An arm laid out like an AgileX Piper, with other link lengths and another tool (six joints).
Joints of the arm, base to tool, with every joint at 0 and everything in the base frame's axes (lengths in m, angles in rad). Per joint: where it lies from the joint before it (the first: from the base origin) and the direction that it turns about. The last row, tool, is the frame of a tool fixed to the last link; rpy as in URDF.
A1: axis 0 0 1 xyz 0 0 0.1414
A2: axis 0 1 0 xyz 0 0 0
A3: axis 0 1 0 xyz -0.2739 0 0.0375
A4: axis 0.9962 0 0.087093 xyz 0.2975 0 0.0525
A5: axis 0 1 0 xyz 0 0 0
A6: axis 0.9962 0 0.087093 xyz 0.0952 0 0.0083
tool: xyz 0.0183 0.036 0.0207 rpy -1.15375 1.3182 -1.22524
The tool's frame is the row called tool.
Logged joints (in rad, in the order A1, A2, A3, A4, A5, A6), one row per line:
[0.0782, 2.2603, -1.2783, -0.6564, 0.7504, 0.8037]
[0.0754, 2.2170, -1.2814, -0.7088, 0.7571, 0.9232]
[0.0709, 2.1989, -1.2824, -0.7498, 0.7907, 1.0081]
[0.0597, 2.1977, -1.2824, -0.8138, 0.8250, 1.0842]
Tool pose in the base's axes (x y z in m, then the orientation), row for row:
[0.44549, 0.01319, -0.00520, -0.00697, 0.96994, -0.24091, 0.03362]
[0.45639, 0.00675, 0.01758, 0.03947, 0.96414, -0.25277, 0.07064]
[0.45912, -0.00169, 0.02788, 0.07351, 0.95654, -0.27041, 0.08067]
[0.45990, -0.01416, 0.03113, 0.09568, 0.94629, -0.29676, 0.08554]
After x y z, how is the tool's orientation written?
As a quaternion, x y z w.
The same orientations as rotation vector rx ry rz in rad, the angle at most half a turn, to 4 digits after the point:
[-0.0214, 2.9836, -0.7411]
[0.1187, 2.8998, -0.7603]
[0.2198, 2.8599, -0.8085]
[0.2852, 2.8211, -0.8847]

